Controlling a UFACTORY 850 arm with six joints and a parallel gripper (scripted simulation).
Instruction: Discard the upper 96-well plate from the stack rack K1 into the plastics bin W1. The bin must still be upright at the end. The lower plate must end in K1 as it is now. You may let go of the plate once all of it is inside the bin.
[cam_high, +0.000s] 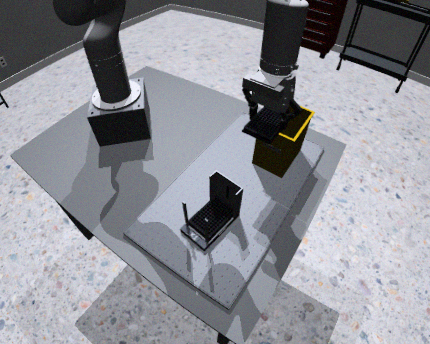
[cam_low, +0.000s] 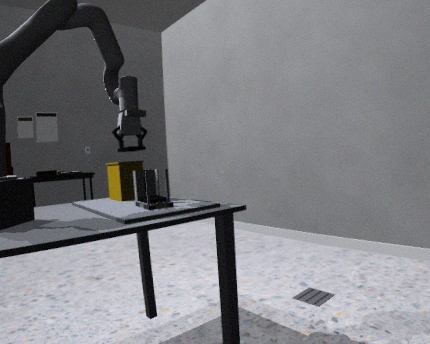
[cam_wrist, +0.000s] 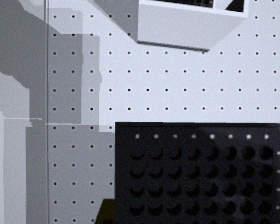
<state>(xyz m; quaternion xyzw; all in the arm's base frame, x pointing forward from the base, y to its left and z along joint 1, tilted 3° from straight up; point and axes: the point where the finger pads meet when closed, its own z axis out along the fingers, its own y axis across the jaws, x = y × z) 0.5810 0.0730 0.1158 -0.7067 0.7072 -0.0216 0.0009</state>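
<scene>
Right now the plastics bin W1 is 160 mm below my hand, 130 mm to the left of it and 10 mm ahead of it. The rest, counted from my hand: black 96-well plate (10 mm below).
</scene>
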